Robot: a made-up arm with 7 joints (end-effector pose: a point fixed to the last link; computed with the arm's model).
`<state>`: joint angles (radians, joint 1 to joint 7).
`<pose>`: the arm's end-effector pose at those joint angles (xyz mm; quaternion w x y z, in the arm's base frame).
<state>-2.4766 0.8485 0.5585 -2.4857 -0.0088 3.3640 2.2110</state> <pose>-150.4 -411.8 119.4 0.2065 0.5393 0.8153 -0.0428</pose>
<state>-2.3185 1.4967 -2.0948 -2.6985 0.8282 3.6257 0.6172</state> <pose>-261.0 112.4 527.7 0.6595 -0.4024 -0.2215 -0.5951</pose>
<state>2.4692 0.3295 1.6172 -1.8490 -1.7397 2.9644 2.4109</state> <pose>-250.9 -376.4 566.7 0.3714 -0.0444 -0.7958 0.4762</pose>
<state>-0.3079 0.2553 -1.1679 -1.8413 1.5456 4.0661 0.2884</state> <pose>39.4 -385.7 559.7 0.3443 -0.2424 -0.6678 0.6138</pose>
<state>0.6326 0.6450 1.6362 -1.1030 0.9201 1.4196 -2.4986</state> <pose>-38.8 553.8 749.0 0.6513 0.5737 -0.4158 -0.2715</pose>
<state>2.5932 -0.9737 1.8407 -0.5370 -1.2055 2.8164 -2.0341</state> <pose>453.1 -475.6 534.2 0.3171 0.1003 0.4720 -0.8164</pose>
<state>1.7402 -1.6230 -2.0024 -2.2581 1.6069 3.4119 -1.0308</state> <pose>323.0 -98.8 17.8 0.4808 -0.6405 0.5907 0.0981</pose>
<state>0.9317 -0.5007 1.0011 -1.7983 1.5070 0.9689 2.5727</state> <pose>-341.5 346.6 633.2 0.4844 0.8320 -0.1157 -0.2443</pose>
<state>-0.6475 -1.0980 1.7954 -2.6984 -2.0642 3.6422 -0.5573</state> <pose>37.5 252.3 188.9 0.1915 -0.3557 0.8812 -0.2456</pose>
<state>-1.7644 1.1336 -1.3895 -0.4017 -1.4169 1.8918 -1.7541</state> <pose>-328.9 -637.6 525.0 0.3033 -0.2254 0.0545 0.9242</pose>
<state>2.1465 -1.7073 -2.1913 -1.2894 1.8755 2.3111 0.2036</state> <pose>521.6 -149.9 -119.1 0.7379 0.0949 0.6351 0.2077</pose>
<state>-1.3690 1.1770 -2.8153 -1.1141 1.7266 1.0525 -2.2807</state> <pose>-121.2 -389.0 877.4 0.2309 0.9148 -0.1714 -0.2837</pose>
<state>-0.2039 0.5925 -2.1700 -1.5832 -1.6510 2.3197 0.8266</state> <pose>-84.7 -462.0 709.8 0.7981 0.1958 -0.4064 -0.3995</pose>
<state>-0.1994 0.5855 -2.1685 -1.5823 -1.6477 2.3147 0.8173</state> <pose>-85.1 -462.3 710.3 0.7958 0.1975 -0.4096 -0.3999</pose>
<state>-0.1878 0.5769 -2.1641 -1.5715 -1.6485 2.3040 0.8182</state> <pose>-80.0 -463.8 713.3 0.7995 0.1950 -0.4104 -0.3928</pose>
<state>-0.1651 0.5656 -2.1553 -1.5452 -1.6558 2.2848 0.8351</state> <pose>-66.5 -466.8 720.5 0.8121 0.1860 -0.4080 -0.3735</pose>
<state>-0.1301 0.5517 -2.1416 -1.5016 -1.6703 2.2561 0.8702</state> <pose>-43.0 -470.2 732.4 0.8335 0.1689 -0.4020 -0.3392</pose>
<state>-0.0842 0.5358 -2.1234 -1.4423 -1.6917 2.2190 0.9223</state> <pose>-10.2 -471.8 748.6 0.8608 0.1438 -0.3931 -0.2896</pose>
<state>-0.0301 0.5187 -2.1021 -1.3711 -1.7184 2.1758 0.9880</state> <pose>29.6 -469.2 768.2 0.8890 0.1116 -0.3824 -0.2257</pose>
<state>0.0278 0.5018 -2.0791 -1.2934 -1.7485 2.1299 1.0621</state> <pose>72.7 -460.6 789.7 0.9133 0.0743 -0.3707 -0.1518</pose>
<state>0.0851 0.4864 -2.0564 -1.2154 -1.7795 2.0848 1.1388</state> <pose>114.9 -445.9 811.1 0.9298 0.0348 -0.3590 -0.0738</pose>
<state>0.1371 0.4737 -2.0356 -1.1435 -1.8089 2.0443 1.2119</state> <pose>152.3 -427.1 830.5 0.9375 -0.0031 -0.3479 0.0008</pose>
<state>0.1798 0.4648 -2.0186 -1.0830 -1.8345 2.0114 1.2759</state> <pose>182.1 -407.6 846.3 0.9383 -0.0363 -0.3376 0.0649</pose>
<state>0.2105 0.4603 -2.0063 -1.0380 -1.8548 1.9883 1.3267</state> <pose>203.7 -391.0 857.5 0.9356 -0.0619 -0.3284 0.1138</pose>
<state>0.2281 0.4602 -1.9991 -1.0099 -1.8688 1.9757 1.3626</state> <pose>217.4 -379.7 863.9 0.9328 -0.0784 -0.3203 0.1454</pose>
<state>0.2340 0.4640 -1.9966 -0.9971 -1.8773 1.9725 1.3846</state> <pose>224.6 -374.3 866.2 0.9319 -0.0867 -0.3132 0.1613</pose>
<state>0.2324 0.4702 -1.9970 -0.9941 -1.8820 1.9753 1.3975</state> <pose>228.0 -373.1 865.8 0.9327 -0.0894 -0.3068 0.1672</pose>
